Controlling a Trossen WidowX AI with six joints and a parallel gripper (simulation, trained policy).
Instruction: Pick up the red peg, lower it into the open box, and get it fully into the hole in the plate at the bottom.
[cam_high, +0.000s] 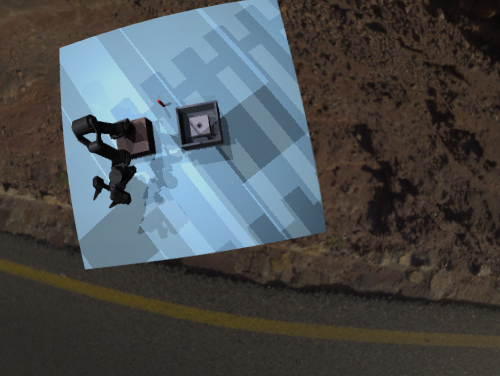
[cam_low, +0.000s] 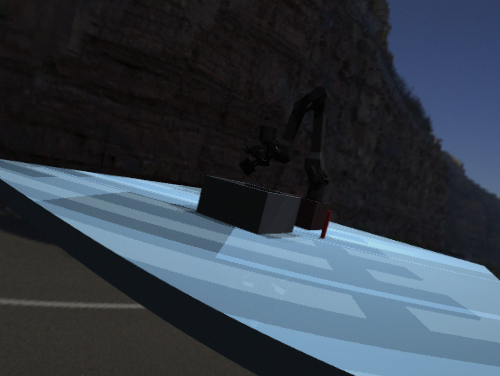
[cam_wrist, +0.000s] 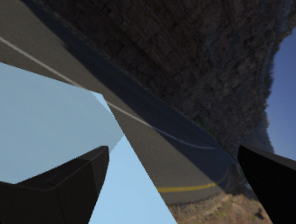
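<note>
The red peg is 370 mm ahead of my gripper tip, 380 mm to the left of it and 160 mm below it. Also, from my gripper tip: pale square plate (520 mm ahead, 190 mm to the left, 150 mm below); then dark box (520 mm ahead, 190 mm to the left, 170 mm below).
</note>
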